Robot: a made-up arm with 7 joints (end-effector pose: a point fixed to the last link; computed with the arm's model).
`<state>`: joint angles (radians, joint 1 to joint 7).
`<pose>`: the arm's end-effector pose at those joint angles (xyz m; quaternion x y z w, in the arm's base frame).
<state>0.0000 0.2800 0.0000 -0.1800 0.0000 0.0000 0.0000</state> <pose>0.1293 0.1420 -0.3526 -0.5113 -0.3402 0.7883 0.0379</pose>
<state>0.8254 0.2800 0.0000 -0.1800 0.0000 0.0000 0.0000</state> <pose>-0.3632 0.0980 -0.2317 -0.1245 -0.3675 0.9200 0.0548</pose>
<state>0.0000 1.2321 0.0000 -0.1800 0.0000 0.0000 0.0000</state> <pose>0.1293 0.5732 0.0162 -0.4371 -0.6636 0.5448 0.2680</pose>
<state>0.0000 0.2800 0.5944 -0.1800 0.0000 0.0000 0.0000</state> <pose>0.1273 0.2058 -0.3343 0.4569 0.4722 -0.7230 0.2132</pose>
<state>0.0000 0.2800 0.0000 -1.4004 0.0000 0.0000 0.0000</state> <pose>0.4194 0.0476 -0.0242 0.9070 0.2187 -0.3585 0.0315</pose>
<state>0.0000 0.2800 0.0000 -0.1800 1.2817 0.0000 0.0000</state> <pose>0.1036 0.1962 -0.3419 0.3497 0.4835 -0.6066 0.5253</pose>
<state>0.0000 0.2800 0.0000 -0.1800 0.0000 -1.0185 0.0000</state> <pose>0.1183 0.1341 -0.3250 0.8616 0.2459 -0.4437 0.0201</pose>
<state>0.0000 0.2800 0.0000 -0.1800 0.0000 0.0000 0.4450</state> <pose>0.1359 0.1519 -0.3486 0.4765 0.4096 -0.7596 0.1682</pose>
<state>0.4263 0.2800 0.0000 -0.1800 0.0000 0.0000 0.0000</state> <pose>-0.1388 0.1369 -0.3385 -0.3184 -0.3620 0.8749 0.0476</pose>
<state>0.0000 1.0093 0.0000 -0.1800 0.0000 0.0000 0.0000</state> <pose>0.1293 0.5074 -0.1047 -0.4641 -0.5990 0.6152 0.2177</pose>
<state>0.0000 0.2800 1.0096 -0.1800 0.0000 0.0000 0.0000</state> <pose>0.1035 0.2445 -0.3232 0.3947 0.5404 -0.6393 0.3787</pose>
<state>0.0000 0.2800 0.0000 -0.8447 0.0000 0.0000 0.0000</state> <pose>0.3415 0.1029 -0.2163 -0.7611 -0.2873 0.5815 0.0002</pose>
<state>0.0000 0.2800 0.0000 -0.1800 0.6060 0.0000 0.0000</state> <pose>0.1261 0.1713 -0.3448 0.4580 0.4299 -0.7398 0.2412</pose>
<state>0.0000 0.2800 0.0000 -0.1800 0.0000 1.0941 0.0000</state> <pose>0.1084 0.1491 -0.3770 0.0064 -0.3451 0.9343 0.0891</pose>
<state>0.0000 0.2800 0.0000 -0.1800 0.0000 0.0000 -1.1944</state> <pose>0.0986 0.1379 -0.3596 -0.4793 -0.0830 0.6757 0.5539</pose>
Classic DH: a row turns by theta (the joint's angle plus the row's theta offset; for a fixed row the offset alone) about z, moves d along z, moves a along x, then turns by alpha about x. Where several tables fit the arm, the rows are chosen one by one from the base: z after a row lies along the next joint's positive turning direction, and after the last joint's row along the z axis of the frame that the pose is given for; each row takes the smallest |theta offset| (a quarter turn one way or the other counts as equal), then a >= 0, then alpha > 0; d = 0 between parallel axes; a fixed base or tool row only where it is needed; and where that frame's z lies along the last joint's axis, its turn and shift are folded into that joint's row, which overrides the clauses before.
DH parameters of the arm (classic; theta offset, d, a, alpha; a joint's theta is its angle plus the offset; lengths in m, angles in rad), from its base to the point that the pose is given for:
base (fixed): 0 0.2627 0.03 -1.2217
joint 1: 1.5708 -0.0044 0.012 1.5708
joint 2: 1.2217 -0.01 0 -1.5708
joint 3: -1.5708 -0.24 0.01 -1.5708
joint 4: 0 -0.02 -0.02 1.5708
joint 5: 0 -0.38 0.02 -1.5708
joint 6: 0 0.01 0.01 1.5708
joint 7: -1.071 -0.0052 0.0271 1.0279
tool (fixed): -2.04 -0.0093 0 0

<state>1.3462 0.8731 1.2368 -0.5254 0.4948 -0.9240 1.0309</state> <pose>-0.3323 0.4526 0.2971 0.7169 0.6835 0.0105 0.1368</pose>
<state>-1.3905 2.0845 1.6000 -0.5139 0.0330 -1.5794 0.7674</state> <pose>-0.2260 0.4473 0.4688 -0.1842 -0.0824 -0.9727 0.1145</pose>
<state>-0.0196 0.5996 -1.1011 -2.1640 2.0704 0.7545 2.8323</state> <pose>0.1623 -0.2365 0.0051 -0.7324 0.3802 -0.4596 0.3282</pose>
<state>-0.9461 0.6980 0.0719 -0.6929 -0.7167 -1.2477 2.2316</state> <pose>0.5757 0.1883 0.2540 0.7552 -0.4689 -0.3522 0.2928</pose>
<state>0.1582 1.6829 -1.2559 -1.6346 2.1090 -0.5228 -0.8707</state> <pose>0.0891 0.2811 -0.1062 -0.6728 -0.3293 0.6478 0.1387</pose>
